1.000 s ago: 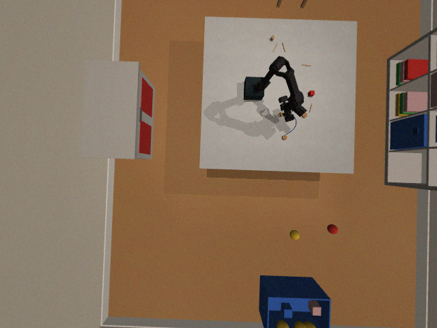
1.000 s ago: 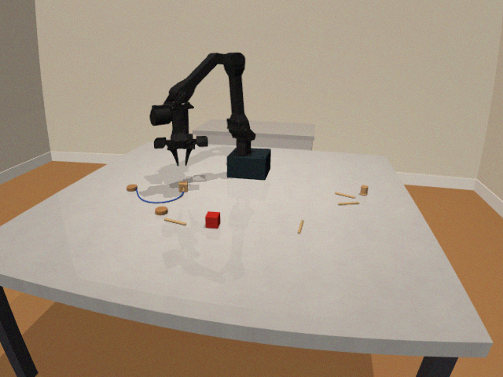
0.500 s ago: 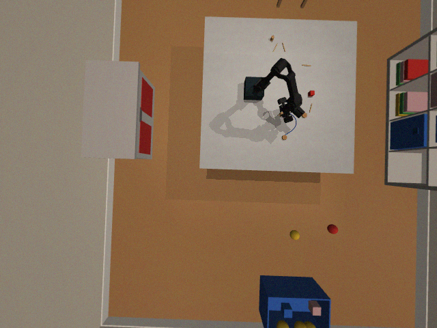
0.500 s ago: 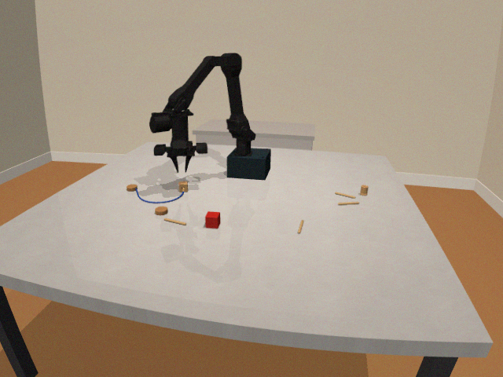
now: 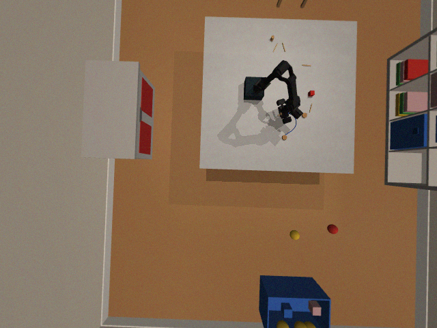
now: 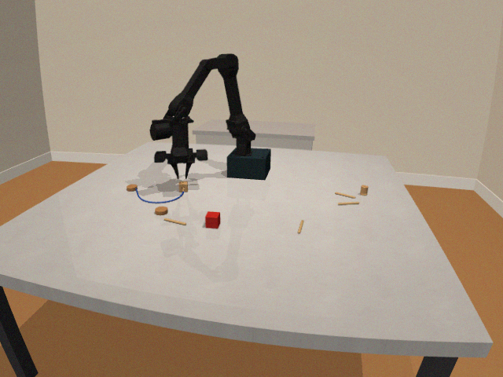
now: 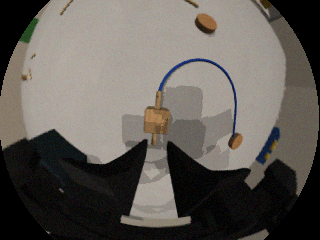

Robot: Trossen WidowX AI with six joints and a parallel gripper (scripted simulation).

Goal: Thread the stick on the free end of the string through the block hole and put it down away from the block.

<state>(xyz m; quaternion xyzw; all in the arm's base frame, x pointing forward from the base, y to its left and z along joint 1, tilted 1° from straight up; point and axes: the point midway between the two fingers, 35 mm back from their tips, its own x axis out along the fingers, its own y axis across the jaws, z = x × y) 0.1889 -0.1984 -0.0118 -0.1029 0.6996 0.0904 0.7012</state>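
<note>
The wooden block is 20 mm below my gripper tip, 20 mm ahead of it and 10 mm to the left of it. Also, from my gripper tip: small wooden cylinder (650 mm to the left, 30 mm behind, 20 mm below); then red cube (280 mm ahead, 170 mm to the left, 20 mm below).
</note>
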